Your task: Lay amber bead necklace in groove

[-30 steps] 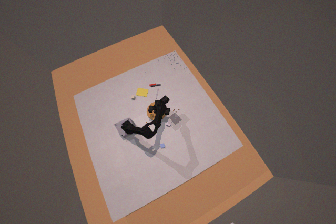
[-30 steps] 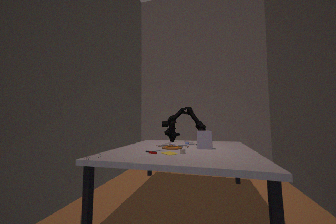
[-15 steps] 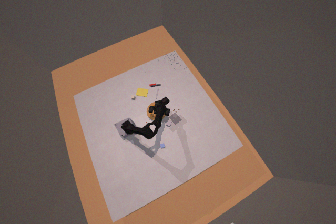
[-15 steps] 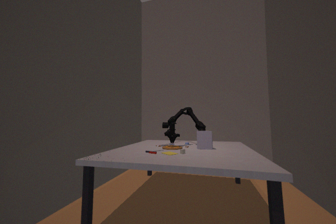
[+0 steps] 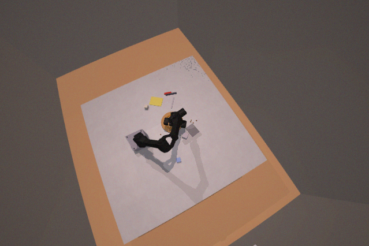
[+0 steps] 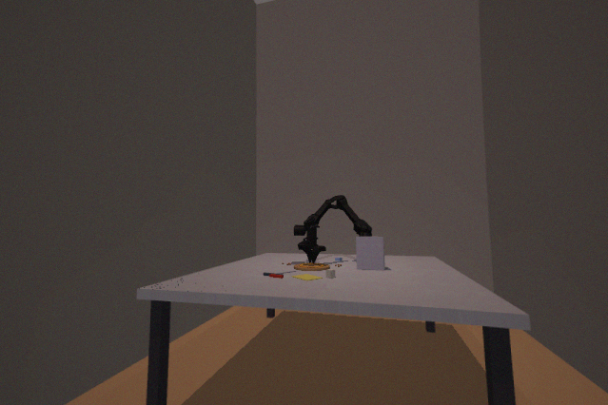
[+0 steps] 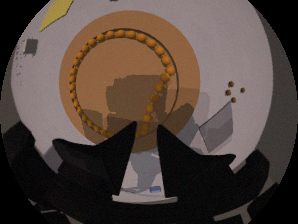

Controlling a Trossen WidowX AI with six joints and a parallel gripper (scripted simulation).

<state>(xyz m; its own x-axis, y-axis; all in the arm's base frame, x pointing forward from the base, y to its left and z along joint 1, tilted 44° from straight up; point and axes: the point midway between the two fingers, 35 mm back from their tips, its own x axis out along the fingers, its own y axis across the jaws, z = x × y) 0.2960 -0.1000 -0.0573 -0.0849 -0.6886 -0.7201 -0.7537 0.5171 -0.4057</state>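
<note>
Now: gripper tip 1 cm past the round bead board, 5 cm to the right of it and 1 cm above it. Round my gripper tip: blue cube (13 cm behind, 27 cm to the right, 1 cm below); thin grey bar (9 cm ahead, 23 cm to the left, 2 cm below); grey square plate (11 cm ahead, 11 cm to the right, 2 cm below).
</note>
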